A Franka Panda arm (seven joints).
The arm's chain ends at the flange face. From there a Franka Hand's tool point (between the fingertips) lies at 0.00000 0.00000 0.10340 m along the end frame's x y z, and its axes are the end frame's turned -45 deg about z.
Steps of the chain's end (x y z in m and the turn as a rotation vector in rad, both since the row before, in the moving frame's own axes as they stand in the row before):
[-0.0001, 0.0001, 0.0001, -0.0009, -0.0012, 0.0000]
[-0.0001, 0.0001, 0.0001, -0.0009, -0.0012, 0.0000]
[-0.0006, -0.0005, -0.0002, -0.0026, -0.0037, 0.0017]
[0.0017, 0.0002, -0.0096, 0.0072, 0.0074, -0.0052]
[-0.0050, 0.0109, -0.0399, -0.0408, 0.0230, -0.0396]
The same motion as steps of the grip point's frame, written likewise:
[-0.0003, 0.0000, 0.0001, 0.0002, -0.0015, 0.0000]
[-0.0003, 0.0000, 0.0001, 0.0002, -0.0015, 0.0000]
[-0.0005, -0.0009, -0.0002, 0.0008, -0.0045, 0.0017]
[0.0021, 0.0014, -0.0096, -0.0001, 0.0103, -0.0052]
[-0.0125, 0.0089, -0.0400, -0.0451, -0.0126, -0.0396]

